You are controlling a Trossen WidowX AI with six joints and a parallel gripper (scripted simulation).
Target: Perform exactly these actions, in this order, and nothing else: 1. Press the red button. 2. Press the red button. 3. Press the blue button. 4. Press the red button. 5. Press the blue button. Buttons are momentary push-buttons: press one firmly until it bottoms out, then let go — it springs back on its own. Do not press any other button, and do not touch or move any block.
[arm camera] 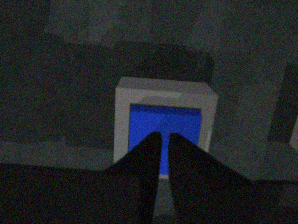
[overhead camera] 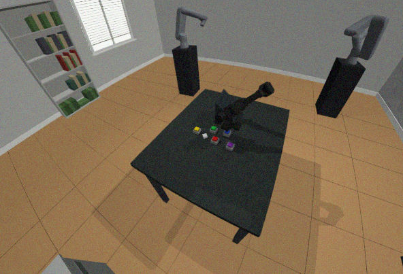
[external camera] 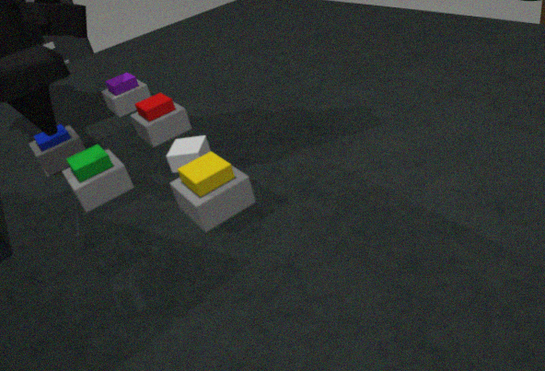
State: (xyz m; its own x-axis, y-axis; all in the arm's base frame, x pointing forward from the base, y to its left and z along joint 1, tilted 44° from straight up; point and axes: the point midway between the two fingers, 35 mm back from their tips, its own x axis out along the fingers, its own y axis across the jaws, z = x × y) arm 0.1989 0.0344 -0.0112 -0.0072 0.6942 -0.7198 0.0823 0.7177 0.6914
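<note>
The blue button lies 10 mm below my gripper tip. From my gripper tip the other things lie so: green button 110 mm to the right; red button 100 mm ahead, 60 mm to the right; purple button 110 mm ahead, 60 mm to the left.
</note>
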